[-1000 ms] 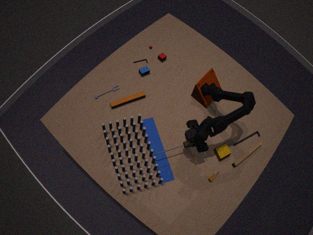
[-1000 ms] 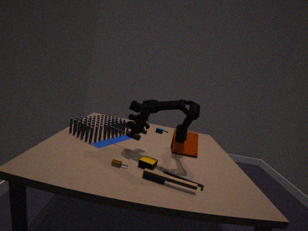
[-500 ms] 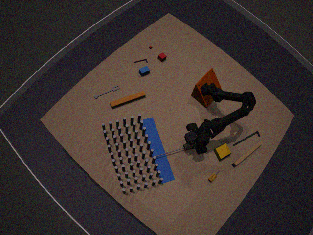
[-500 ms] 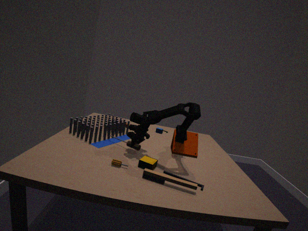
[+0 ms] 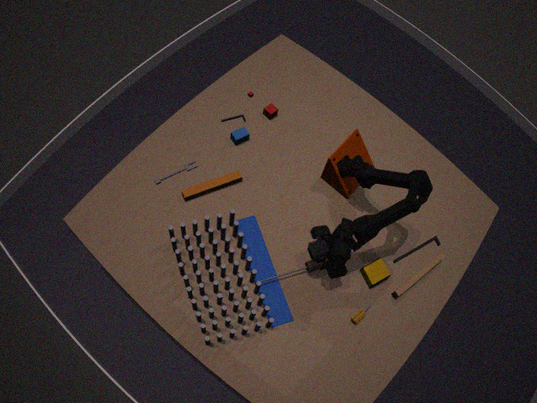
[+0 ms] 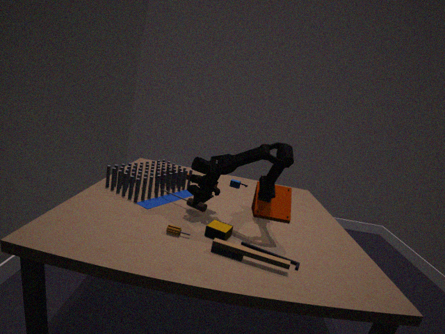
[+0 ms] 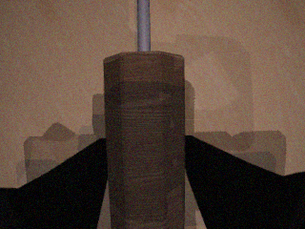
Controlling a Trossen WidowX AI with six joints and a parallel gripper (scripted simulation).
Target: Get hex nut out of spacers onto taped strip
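Now: the blue taped strip 140 mm ahead of my gripper tip, 120 mm to the right of it and 30 mm below it. Also, from my gripper tip: yellow screwdriver: 240 mm to the left, 20 mm below, 20 mm ahead; yellow block: 170 mm to the left, 130 mm behind, 10 mm below; metal pick tool: 90 mm ahead, 50 mm to the right.
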